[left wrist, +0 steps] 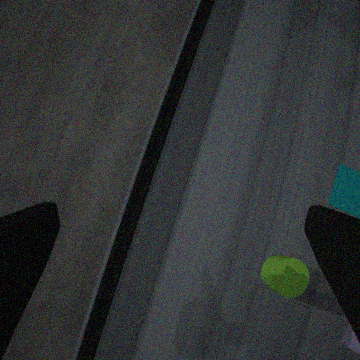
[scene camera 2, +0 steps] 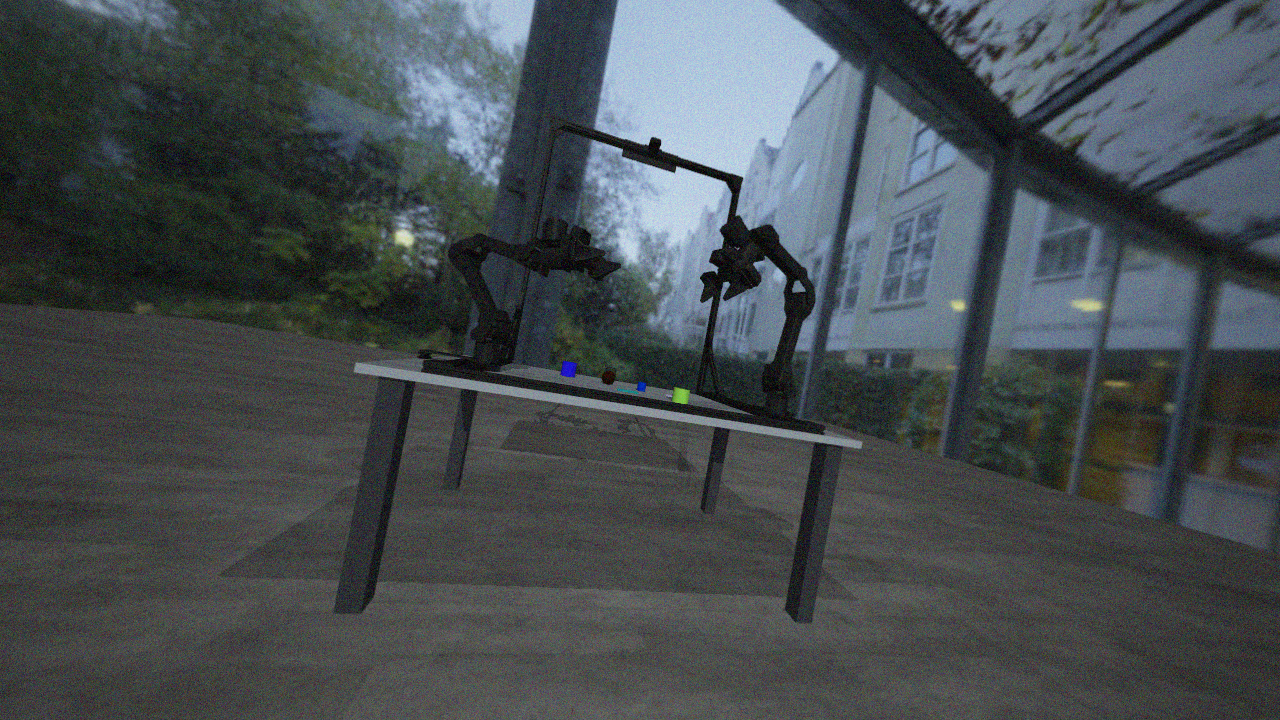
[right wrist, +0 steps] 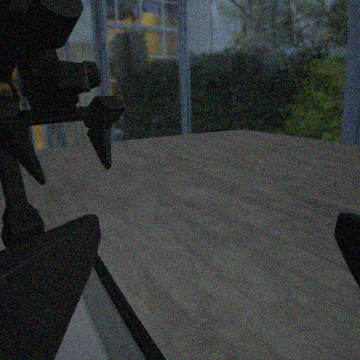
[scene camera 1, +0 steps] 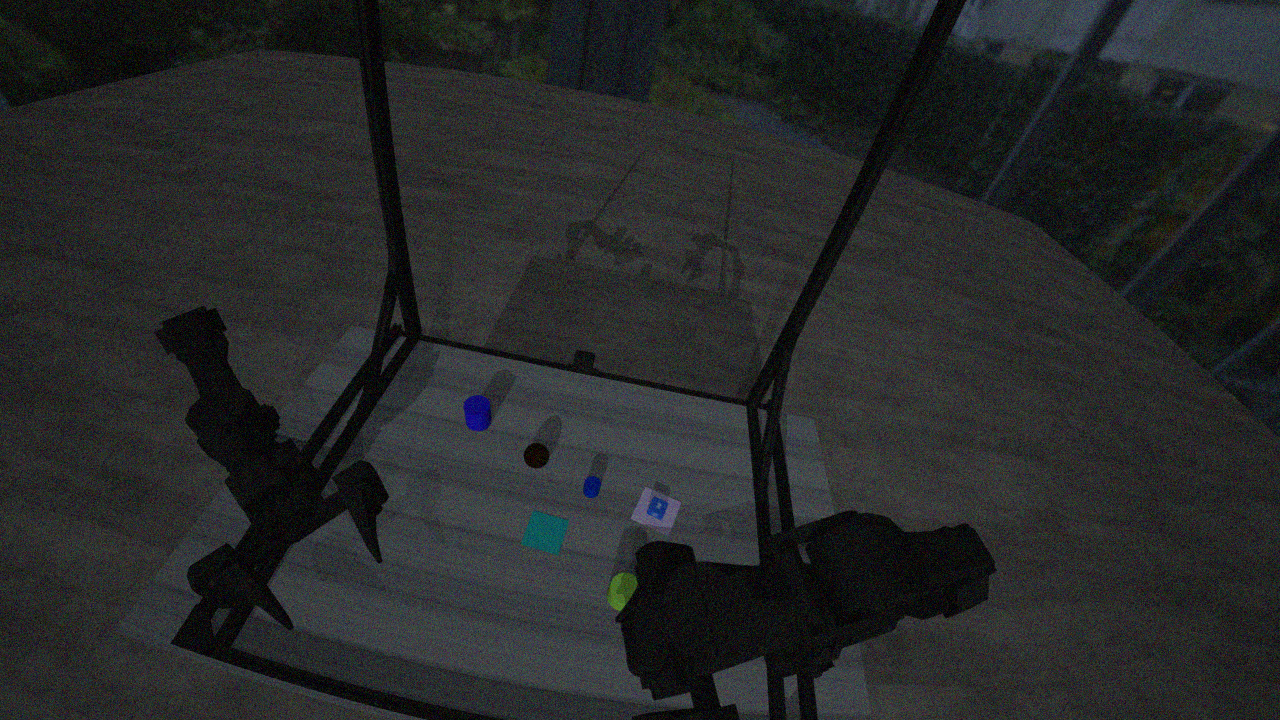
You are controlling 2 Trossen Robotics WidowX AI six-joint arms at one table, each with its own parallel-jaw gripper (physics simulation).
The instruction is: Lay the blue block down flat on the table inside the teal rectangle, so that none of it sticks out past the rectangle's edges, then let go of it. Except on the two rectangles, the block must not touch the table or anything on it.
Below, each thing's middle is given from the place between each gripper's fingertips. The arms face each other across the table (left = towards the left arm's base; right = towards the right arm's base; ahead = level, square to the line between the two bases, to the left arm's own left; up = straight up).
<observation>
The green cylinder (scene camera 1: 623,585) is 28 cm below my left hand and 17 cm behind it. From my left hand the other things lie so: teal rectangle (scene camera 1: 544,532) 30 cm below, 24 cm behind, 16 cm to the right; then pale lilac rectangle (scene camera 1: 664,526) 35 cm behind, 30 cm below, 3 cm to the left.
My right gripper is now 270 mm past the teal rectangle, 120 mm to the right of it and 340 mm above it. From my right hand the other things lie so: pale lilac rectangle 380 mm behind, 310 mm to the left, 340 mm below; green cylinder 200 mm behind, 280 mm to the left, 320 mm below.
</observation>
